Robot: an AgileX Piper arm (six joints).
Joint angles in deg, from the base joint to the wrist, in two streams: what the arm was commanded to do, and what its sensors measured. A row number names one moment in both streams.
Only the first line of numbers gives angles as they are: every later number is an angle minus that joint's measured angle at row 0.
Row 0, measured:
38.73 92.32 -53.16 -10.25 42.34 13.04
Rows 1 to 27, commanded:
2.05 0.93 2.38 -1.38 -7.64 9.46
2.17 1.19 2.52 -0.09 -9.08 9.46
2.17 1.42 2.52 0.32 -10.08 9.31
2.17 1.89 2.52 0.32 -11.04 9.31
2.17 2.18 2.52 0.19 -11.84 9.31
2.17 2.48 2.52 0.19 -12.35 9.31
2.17 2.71 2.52 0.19 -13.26 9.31
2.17 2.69 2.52 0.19 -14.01 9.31
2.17 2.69 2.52 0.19 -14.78 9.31
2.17 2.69 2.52 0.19 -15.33 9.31
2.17 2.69 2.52 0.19 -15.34 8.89
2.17 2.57 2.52 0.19 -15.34 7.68
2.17 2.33 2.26 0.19 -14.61 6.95
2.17 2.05 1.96 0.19 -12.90 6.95
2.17 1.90 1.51 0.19 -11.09 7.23
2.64 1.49 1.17 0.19 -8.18 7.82
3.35 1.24 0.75 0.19 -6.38 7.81
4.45 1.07 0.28 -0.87 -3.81 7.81
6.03 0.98 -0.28 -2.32 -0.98 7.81
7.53 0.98 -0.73 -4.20 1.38 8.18
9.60 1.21 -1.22 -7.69 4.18 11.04
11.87 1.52 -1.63 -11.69 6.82 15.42
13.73 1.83 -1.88 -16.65 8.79 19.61
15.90 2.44 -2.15 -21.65 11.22 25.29
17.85 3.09 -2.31 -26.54 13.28 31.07
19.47 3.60 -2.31 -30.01 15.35 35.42
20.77 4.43 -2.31 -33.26 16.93 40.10
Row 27, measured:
15.21 2.41 -1.68 -17.52 9.06 21.81
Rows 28 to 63, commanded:
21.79 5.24 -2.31 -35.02 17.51 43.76
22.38 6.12 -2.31 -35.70 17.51 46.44
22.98 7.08 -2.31 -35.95 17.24 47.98
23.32 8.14 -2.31 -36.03 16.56 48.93
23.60 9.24 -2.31 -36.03 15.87 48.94
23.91 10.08 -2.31 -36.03 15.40 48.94
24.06 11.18 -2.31 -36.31 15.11 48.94
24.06 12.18 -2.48 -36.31 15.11 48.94
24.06 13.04 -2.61 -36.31 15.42 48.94
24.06 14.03 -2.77 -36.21 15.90 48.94
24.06 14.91 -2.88 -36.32 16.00 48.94
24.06 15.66 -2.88 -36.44 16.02 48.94
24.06 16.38 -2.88 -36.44 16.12 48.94
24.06 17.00 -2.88 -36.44 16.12 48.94
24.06 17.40 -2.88 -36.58 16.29 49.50
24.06 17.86 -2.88 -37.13 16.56 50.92
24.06 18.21 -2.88 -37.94 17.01 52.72
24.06 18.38 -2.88 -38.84 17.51 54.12
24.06 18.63 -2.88 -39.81 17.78 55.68
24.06 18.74 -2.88 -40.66 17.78 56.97
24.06 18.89 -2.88 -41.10 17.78 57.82
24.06 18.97 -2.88 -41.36 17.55 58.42
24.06 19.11 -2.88 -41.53 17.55 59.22
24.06 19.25 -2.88 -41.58 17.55 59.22
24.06 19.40 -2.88 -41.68 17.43 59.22
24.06 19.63 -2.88 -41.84 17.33 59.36
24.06 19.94 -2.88 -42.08 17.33 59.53
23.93 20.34 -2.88 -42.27 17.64 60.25
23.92 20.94 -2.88 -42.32 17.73 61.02
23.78 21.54 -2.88 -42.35 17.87 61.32
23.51 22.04 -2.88 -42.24 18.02 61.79
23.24 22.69 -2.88 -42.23 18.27 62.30
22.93 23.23 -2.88 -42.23 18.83 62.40
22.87 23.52 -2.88 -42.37 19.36 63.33
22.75 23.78 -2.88 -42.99 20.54 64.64
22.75 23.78 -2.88 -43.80 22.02 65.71
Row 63, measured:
23.54 22.70 -2.89 -42.77 18.69 61.90
